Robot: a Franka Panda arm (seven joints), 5 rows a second.
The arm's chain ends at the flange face. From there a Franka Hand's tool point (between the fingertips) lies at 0.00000 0.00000 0.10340 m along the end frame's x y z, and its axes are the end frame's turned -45 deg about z.
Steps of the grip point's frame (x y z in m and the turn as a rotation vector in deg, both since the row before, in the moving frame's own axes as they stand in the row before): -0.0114, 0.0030, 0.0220, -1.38, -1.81, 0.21; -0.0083, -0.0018, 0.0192, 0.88, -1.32, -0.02; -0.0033, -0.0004, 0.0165, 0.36, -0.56, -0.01; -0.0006, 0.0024, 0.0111, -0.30, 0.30, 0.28; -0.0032, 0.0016, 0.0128, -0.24, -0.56, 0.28
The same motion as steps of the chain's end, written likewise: -0.0054, 0.0061, 0.0221, -2.26, -0.30, 0.21; -0.0043, 0.0040, 0.0192, -0.31, -1.56, -0.02; -0.0014, 0.0018, 0.0165, -0.14, -0.65, -0.01; 0.0005, 0.0021, 0.0111, 0.00, 0.42, 0.28; -0.0007, 0.0024, 0.0128, -0.57, -0.23, 0.28
